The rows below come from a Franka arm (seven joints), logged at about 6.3 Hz.
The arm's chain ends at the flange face. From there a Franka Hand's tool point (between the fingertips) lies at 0.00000 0.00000 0.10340 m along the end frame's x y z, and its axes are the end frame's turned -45 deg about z.
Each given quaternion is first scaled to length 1.
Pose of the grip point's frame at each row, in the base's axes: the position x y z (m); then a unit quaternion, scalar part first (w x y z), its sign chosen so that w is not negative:
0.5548 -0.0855 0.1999 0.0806 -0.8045 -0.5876 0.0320
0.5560 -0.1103 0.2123 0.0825 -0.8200 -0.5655 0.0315
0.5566 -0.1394 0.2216 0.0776 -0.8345 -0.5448 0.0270
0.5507 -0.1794 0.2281 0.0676 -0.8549 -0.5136 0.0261
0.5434 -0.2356 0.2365 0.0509 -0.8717 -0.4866 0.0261
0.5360 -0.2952 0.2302 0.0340 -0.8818 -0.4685 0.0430
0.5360 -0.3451 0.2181 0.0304 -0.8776 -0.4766 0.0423
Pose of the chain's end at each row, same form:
0.5699 -0.0950 0.3017 0.0622 -0.9681 -0.2350 0.0604
0.5710 -0.1206 0.3141 0.0642 -0.9740 -0.2087 0.0607
0.5700 -0.1498 0.3236 0.0614 -0.9795 -0.1840 0.0546
0.5625 -0.1886 0.3304 0.0525 -0.9864 -0.1474 0.0500
0.5532 -0.2421 0.3392 0.0370 -0.9916 -0.1160 0.0436
0.5471 -0.2972 0.3330 0.0150 -0.9939 -0.0954 0.0527
0.5467 -0.3464 0.3209 0.0119 -0.9932 -0.1045 0.0507

